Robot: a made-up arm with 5 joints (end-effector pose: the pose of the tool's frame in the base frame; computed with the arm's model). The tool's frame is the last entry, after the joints. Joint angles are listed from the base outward.
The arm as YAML. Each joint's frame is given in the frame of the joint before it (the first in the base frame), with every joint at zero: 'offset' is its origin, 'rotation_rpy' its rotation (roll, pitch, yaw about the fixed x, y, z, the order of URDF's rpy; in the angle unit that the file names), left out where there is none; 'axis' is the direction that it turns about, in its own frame. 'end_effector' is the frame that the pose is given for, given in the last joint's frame.
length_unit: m
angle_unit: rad
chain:
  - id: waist
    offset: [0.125, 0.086, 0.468]
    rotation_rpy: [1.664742, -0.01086, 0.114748]
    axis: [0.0, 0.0, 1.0]
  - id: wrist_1
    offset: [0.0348, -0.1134, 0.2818]
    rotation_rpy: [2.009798, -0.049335, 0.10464]
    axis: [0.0, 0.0, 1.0]
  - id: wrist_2
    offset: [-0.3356, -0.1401, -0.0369]
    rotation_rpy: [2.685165, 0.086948, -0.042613]
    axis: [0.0, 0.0, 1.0]
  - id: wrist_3
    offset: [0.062, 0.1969, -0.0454]
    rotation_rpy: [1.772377, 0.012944, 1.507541]
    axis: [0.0, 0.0, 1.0]
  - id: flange
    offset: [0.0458, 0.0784, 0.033]
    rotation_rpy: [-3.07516, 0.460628, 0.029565]
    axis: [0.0, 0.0, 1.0]
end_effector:
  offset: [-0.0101, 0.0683, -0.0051]
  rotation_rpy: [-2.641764, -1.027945, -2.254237]
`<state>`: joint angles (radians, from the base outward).
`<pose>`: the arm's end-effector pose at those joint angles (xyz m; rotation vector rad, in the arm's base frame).
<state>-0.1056 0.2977 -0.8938 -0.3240 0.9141</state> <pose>0.1264 -0.0400 0.4480 1.6086 0.6281 2.2087</pose>
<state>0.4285 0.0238 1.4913 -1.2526 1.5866</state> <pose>-0.3137 0.1000 0.1325 -1.4116 2.5956 -0.1281</pose>
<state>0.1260 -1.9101 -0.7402 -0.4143 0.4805</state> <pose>0.0825 -0.3144 0.2029 0.7135 -1.0227 -1.6511</pose>
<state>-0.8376 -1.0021 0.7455 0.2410 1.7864</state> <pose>-0.2954 -0.3156 0.6015 0.8187 -0.9124 -1.1381</pose>
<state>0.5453 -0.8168 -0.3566 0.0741 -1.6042</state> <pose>-0.0950 -0.0241 0.1819 -0.2028 1.0609 -0.9312</pose>
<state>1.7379 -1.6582 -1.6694 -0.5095 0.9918</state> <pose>0.2451 -0.3606 0.4685 -1.7457 0.7328 1.8865</pose>
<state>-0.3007 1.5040 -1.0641 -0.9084 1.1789</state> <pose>0.2995 -0.1311 0.3788 2.6632 0.1664 0.1082</pose>
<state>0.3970 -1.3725 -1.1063 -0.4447 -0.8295</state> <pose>0.0842 -0.1697 0.2481 0.1289 0.5593 -1.8298</pose>
